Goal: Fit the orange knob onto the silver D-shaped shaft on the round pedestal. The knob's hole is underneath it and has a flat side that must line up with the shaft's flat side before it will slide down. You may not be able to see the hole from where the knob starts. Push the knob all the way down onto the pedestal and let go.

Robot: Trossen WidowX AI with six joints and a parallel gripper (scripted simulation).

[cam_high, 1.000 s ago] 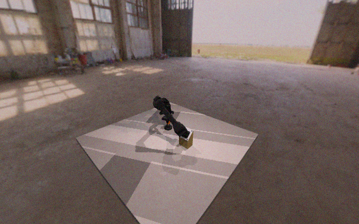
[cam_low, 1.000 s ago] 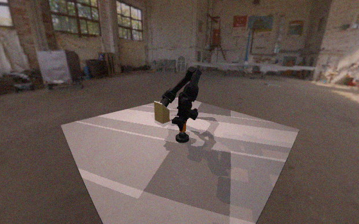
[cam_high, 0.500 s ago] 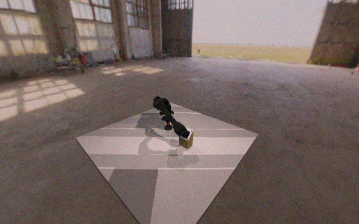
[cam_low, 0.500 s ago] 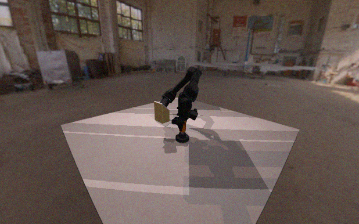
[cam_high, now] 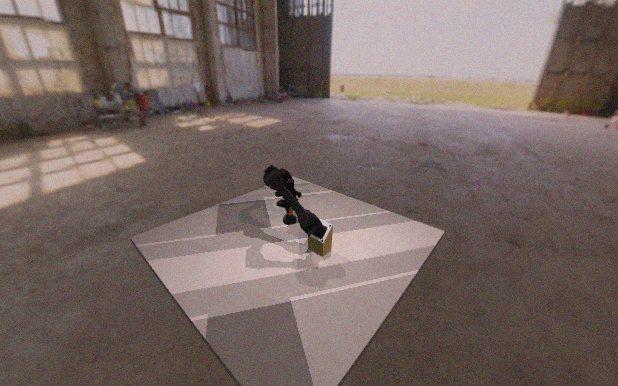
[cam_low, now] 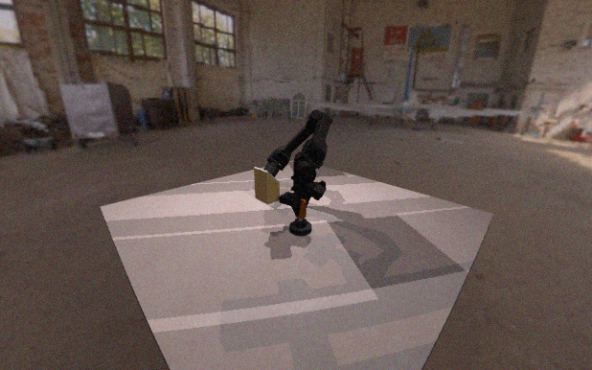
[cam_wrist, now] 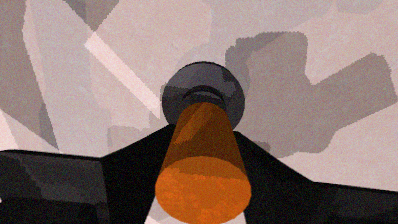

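The orange knob is 3 cm above my gripper tip. The rest, counted from my gripper tip: dark round pedestal (4 cm below).
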